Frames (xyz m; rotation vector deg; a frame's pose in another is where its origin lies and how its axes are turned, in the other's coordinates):
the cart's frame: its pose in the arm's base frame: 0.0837 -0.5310 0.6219 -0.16 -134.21 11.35
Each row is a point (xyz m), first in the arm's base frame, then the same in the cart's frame.
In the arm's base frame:
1: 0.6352 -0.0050 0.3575
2: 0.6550 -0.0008 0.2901
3: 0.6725 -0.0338 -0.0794
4: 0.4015 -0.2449 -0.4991
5: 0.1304 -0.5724 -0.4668
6: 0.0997 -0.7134 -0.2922
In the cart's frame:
1: -0.5425 0.5257 -0.2828
2: -0.6039 0.5384 -0.2509
3: -0.8800 0.5580 -0.0032
4: -0.9997 0.4255 0.5089
5: -0.8065 0.1130 0.7253
6: -0.6699 -0.0496 0.6464

